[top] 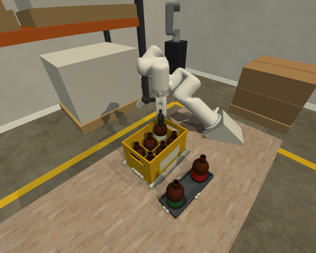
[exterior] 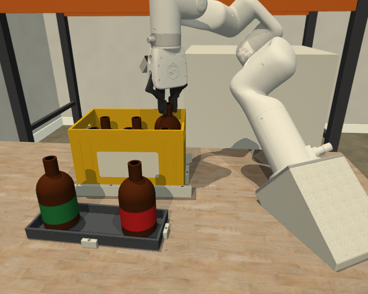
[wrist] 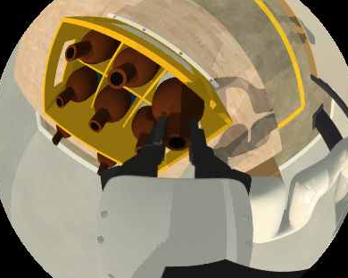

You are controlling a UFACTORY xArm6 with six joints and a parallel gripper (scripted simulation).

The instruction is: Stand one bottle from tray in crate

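Now: the yellow crate 120 mm below my hand, 90 mm ahead of it and 40 mm to the left of it. The rest, counted from my hand: dark tray (260 mm to the left, 190 mm below, 140 mm ahead).
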